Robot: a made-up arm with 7 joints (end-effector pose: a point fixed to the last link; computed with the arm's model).
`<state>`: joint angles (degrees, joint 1 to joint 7).
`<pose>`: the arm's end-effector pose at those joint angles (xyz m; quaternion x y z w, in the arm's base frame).
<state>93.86 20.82 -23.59 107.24 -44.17 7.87 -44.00</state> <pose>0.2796 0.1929 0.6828 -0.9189 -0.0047 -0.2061 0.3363</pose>
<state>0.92 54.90 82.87 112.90 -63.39 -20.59 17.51</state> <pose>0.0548 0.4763 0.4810 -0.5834 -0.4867 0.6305 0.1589</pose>
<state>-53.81 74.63 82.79 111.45 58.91 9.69 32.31</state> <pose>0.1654 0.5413 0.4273 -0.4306 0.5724 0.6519 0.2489</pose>
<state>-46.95 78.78 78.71 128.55 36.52 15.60 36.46</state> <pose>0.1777 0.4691 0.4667 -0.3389 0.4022 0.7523 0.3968</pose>
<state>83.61 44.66 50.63 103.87 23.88 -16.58 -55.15</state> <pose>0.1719 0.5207 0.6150 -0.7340 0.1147 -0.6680 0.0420</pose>
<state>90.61 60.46 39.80 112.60 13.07 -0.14 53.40</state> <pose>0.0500 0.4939 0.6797 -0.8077 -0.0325 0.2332 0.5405</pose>
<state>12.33 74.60 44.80 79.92 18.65 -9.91 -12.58</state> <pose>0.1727 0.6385 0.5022 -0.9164 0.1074 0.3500 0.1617</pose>
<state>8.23 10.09 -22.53 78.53 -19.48 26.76 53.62</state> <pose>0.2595 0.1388 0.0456 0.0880 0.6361 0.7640 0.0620</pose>
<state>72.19 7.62 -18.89 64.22 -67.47 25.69 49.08</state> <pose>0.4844 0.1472 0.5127 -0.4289 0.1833 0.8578 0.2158</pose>
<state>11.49 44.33 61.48 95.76 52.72 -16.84 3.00</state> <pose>0.2050 0.5576 0.3367 -0.9064 0.3906 0.0330 0.1577</pose>
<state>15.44 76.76 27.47 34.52 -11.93 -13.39 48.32</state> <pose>0.1376 0.7294 0.3912 0.4032 -0.2376 -0.8788 0.0930</pose>
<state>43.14 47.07 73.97 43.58 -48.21 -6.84 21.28</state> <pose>0.2196 0.6341 0.3116 0.7704 -0.1781 -0.5446 0.2798</pose>
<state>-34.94 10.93 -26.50 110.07 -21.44 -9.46 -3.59</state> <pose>0.0077 0.1086 0.0781 -0.3580 0.6801 0.6329 0.0933</pose>
